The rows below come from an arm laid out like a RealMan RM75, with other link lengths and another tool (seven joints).
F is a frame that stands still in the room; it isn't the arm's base.
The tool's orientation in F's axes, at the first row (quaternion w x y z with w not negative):
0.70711 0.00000 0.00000 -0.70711
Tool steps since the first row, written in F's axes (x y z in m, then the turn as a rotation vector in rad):
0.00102 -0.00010 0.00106 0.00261 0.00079 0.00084
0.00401 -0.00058 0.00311 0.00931 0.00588 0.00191
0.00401 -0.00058 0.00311 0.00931 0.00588 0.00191
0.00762 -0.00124 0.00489 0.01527 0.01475 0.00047
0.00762 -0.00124 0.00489 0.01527 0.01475 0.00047
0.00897 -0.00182 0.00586 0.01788 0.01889 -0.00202
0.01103 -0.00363 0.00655 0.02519 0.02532 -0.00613
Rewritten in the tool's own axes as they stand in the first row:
0.00010 0.00102 0.00106 -0.00079 0.00261 0.00084
0.00058 0.00401 0.00311 -0.00588 0.00931 0.00191
0.00058 0.00401 0.00311 -0.00588 0.00931 0.00191
0.00124 0.00762 0.00489 -0.01475 0.01527 0.00047
0.00124 0.00762 0.00489 -0.01475 0.01527 0.00047
0.00182 0.00897 0.00586 -0.01889 0.01788 -0.00202
0.00363 0.01103 0.00655 -0.02532 0.02519 -0.00613

